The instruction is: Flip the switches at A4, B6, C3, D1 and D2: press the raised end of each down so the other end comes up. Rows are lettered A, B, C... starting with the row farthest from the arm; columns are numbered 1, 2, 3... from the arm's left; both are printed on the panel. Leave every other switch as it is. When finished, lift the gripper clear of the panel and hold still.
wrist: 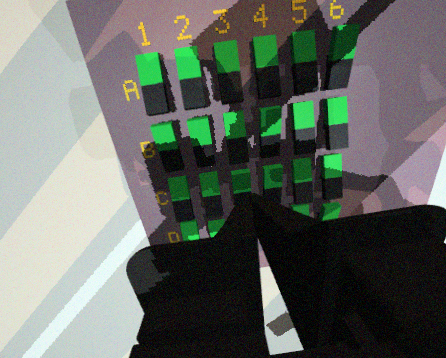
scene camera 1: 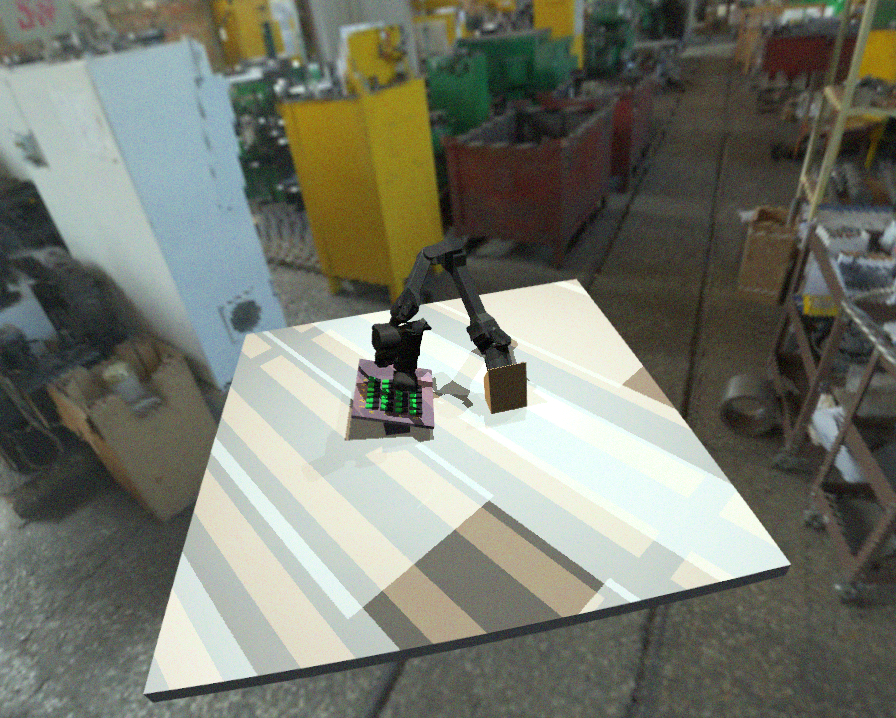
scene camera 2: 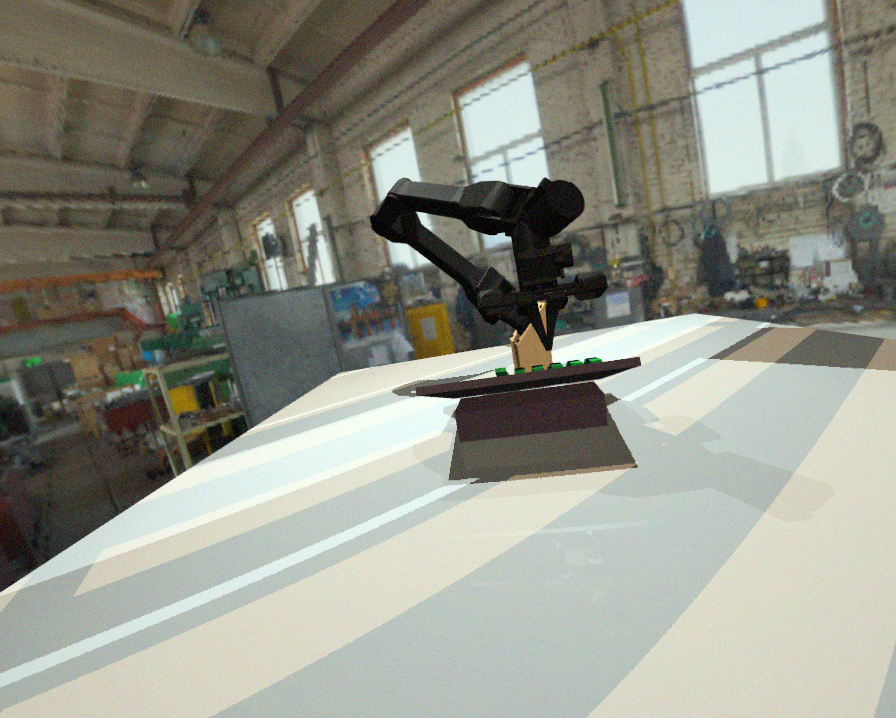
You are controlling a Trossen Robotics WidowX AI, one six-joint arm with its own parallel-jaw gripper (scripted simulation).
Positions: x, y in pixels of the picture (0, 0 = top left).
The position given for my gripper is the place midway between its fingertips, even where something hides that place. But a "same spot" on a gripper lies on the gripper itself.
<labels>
My gripper shows in the wrist view, in scene camera 1 [401, 390] and in scene camera 2. One and the same spot on my gripper: [scene camera 2: 526, 304] is [wrist: 392, 209].
</labels>
